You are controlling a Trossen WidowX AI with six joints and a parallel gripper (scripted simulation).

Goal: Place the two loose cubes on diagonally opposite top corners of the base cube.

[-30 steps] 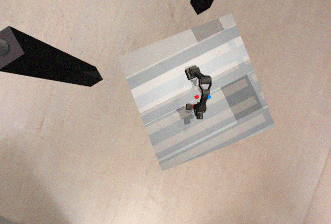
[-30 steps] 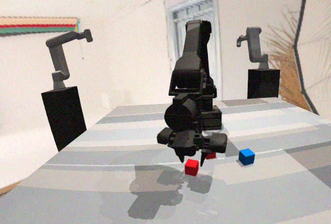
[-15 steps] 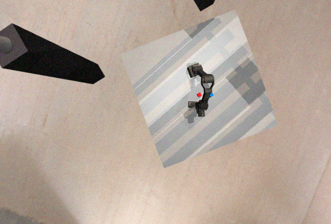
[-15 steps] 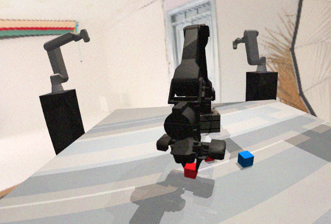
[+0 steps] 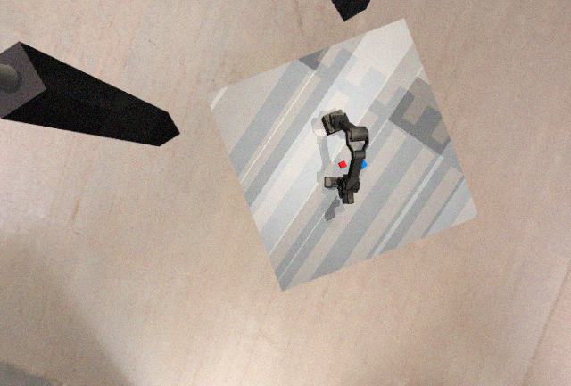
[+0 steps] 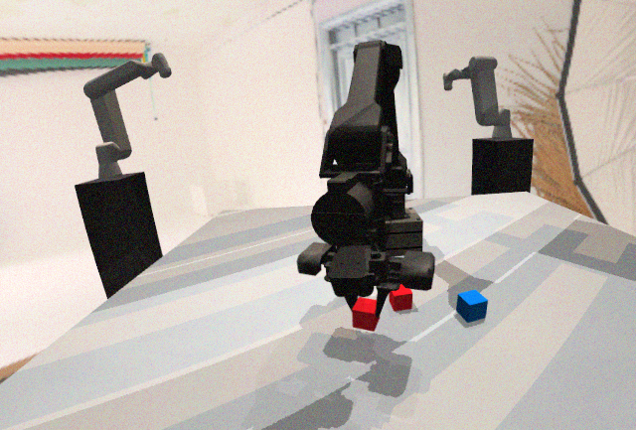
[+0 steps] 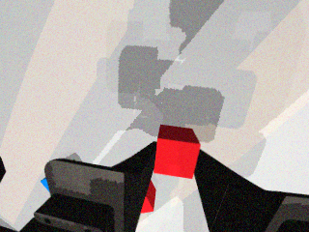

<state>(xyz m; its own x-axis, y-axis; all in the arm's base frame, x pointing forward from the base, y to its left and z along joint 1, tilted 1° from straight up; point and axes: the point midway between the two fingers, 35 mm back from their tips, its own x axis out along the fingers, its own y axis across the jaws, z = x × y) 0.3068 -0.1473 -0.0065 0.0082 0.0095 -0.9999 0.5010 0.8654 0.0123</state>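
Now: gripper tip 18 cm to the right of the blue base cube, 3 cm above it and 1 cm past it.
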